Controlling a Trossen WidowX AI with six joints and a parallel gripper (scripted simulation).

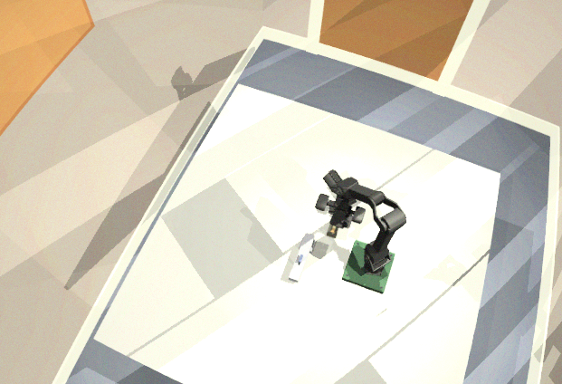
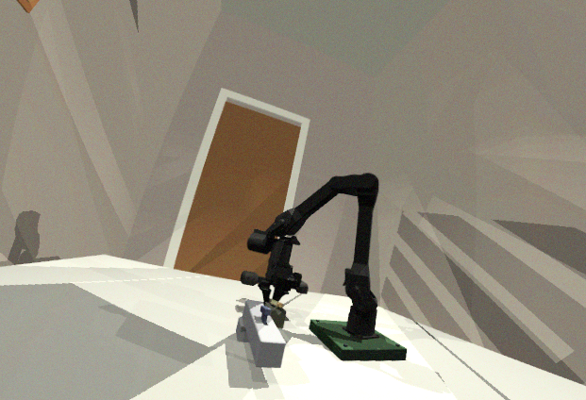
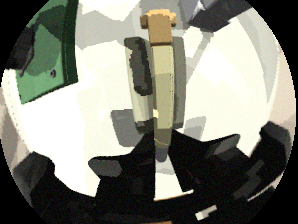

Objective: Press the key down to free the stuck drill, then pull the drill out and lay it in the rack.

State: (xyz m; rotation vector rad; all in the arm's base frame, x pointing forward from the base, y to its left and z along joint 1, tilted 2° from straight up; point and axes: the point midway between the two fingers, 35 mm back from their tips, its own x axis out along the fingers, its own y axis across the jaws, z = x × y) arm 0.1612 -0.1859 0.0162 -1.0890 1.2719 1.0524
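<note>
Now: gripper tip 40 mm to the right of the drill, 40 mm below it and 10 mm short of it. From my gripper tip the other things lie so: key 230 mm to the left, 120 mm ahead, 50 mm above; grey block fixture 200 mm to the left, 110 mm ahead, 30 mm above.
</note>
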